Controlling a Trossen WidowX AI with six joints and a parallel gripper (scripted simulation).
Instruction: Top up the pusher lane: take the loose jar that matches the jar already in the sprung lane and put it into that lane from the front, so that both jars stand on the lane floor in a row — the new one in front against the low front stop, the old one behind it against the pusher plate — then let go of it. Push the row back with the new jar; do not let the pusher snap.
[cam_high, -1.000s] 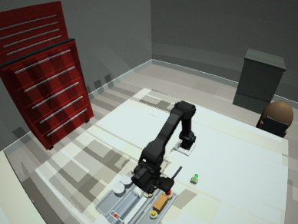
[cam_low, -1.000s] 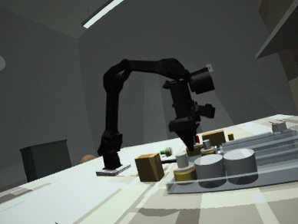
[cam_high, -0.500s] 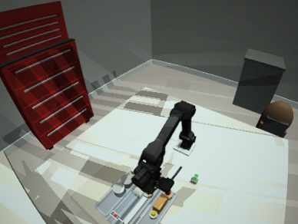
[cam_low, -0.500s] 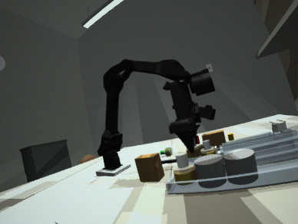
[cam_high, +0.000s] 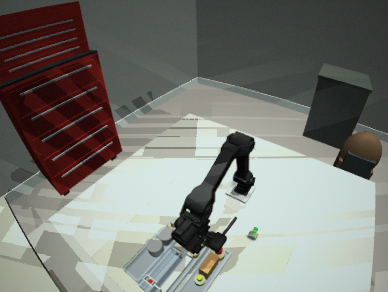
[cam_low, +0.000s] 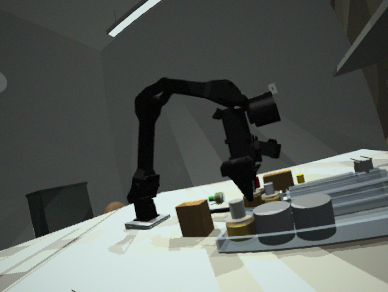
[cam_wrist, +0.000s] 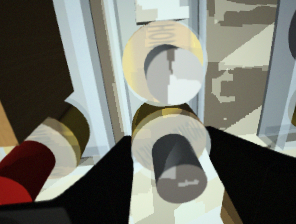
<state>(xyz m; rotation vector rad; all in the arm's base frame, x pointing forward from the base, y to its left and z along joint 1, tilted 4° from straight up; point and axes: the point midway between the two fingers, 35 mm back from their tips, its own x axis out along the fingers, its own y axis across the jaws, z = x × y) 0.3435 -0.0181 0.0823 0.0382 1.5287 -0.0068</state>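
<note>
My gripper tip is now 12 cm past the black rod, 5 cm to the right of it and 3 cm above it. Round my gripper tip: green jar (15 cm behind, 16 cm to the left, 2 cm below); grey rack (14 cm ahead, 3 cm to the right, 2 cm below); brown box (12 cm behind, 8 cm to the right).
</note>
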